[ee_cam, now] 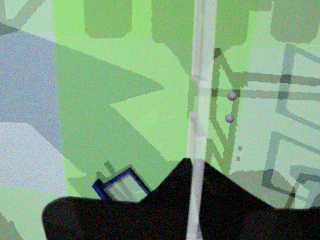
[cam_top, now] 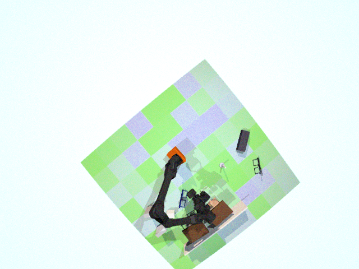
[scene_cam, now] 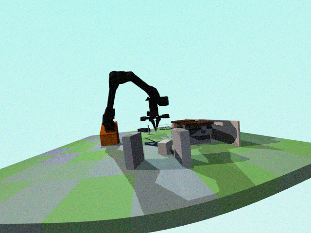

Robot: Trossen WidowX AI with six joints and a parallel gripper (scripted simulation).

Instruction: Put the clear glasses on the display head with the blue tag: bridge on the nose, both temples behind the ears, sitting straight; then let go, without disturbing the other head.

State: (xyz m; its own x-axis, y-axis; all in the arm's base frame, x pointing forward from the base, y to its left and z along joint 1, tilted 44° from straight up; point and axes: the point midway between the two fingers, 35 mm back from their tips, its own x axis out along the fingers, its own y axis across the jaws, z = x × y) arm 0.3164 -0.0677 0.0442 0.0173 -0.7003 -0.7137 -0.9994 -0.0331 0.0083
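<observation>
The brown display head is 17 cm ahead of my gripper tip, 4 cm to the left of it and 1 cm below it. Round my gripper tip: pale wall 30 cm ahead, 7 cm to the right, 1 cm below; dark box 7 cm behind, 54 cm to the left, 5 cm below; pin stand 3 cm behind, 29 cm to the left, 4 cm below.
</observation>
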